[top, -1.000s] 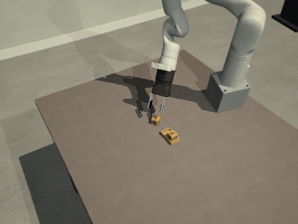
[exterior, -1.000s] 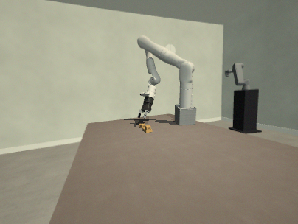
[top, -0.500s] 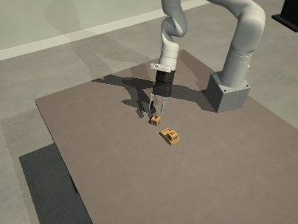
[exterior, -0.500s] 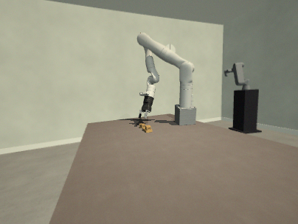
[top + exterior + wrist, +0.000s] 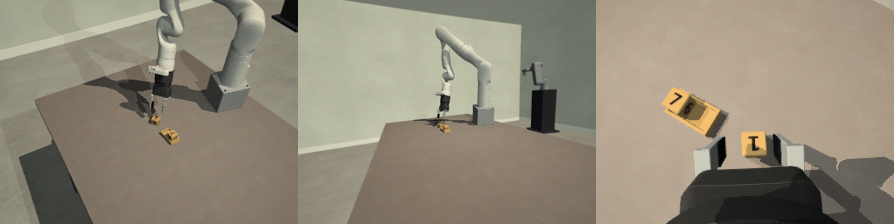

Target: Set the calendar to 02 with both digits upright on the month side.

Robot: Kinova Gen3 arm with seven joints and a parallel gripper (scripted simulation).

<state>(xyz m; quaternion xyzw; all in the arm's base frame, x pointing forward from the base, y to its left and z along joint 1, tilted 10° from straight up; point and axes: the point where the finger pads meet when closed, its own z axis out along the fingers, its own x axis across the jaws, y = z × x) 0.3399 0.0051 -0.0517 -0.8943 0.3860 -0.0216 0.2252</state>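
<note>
My hand is 70 mm above the orange cube, 10 mm to the right of it and 10 mm short of it. From my hand the other things lie so: tray: 110 mm to the left, 80 mm below, 10 mm behind.
</note>
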